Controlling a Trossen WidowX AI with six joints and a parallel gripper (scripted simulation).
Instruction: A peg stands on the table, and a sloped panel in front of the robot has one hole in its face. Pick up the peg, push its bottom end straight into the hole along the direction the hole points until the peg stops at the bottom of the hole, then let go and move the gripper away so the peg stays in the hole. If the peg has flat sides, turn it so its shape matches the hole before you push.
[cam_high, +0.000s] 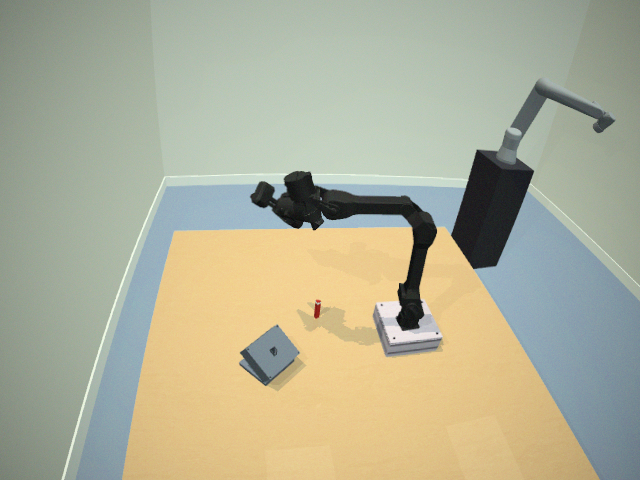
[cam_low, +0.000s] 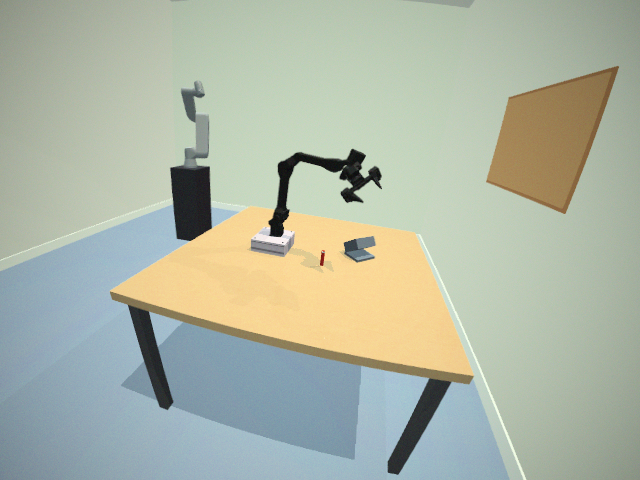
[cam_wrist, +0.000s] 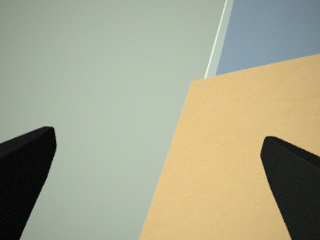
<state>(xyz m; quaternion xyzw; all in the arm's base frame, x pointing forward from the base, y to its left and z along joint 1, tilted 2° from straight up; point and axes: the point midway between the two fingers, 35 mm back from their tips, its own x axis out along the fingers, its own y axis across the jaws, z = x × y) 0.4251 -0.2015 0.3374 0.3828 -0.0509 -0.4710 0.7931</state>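
My gripper tip is 34 cm above the red peg, 17 cm past it and 10 cm to the right of it. The rest, counted from my gripper tip: grey sloped panel 33 cm below, 29 cm to the left, 1 cm ahead.
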